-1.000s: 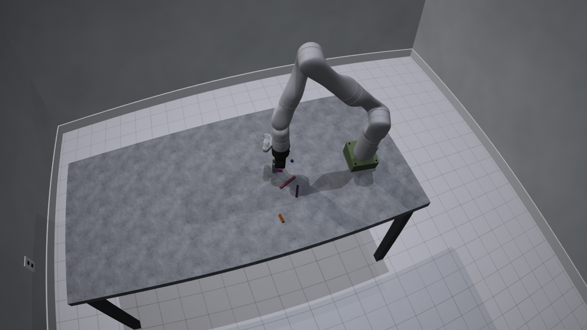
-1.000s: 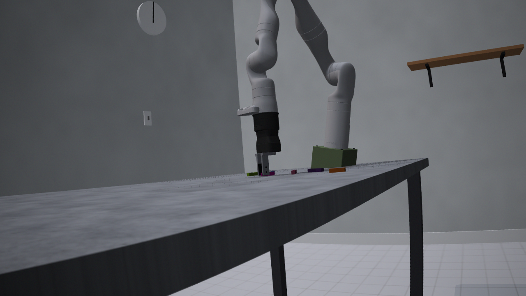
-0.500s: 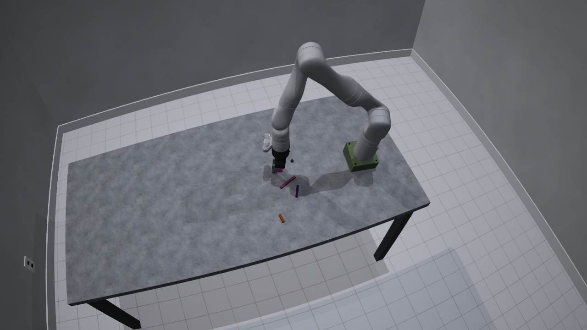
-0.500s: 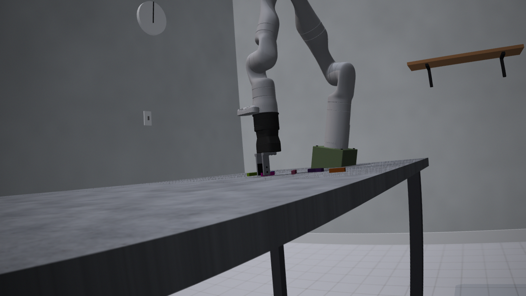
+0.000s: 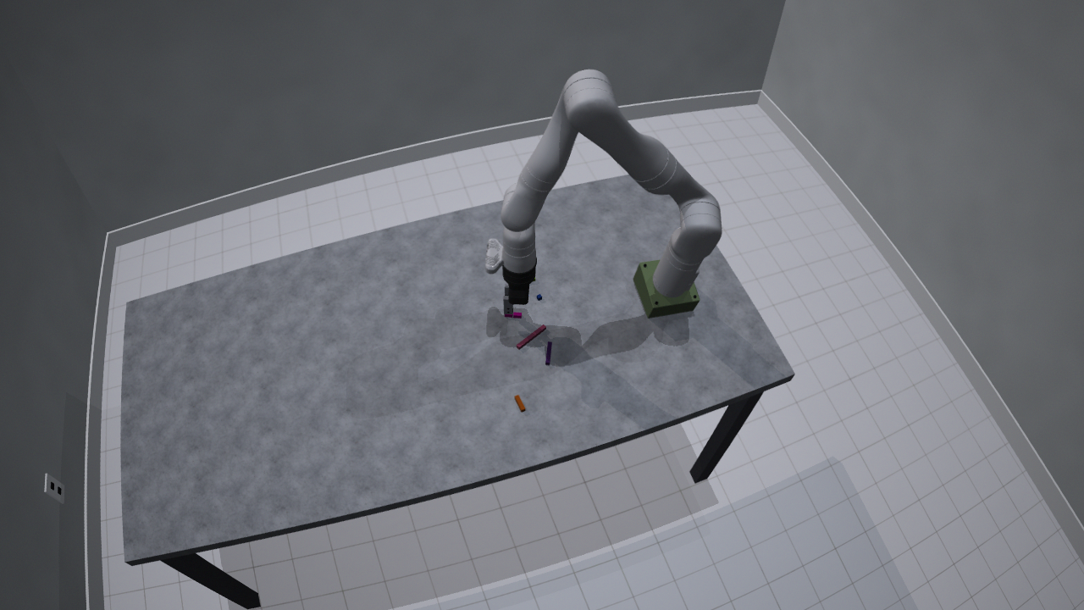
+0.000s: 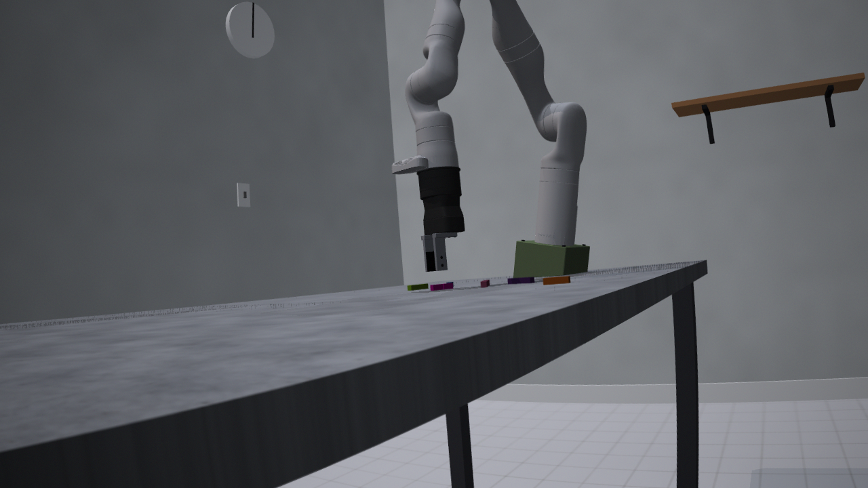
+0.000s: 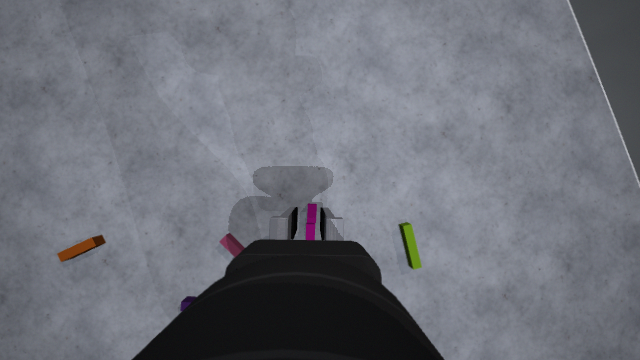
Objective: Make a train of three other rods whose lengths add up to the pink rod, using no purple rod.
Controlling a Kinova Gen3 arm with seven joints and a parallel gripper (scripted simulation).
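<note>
Now: the lime rod 11 cm to the right of my hand, 6 cm behind it and 5 cm below it. From my hand the other things lie so: pink rod: 7 cm to the left, 5 cm below, 4 cm behind; then purple rod: 13 cm to the left, 8 cm behind, 5 cm below; then small blue rod: 8 cm behind, 5 cm below, 4 cm to the right.
</note>
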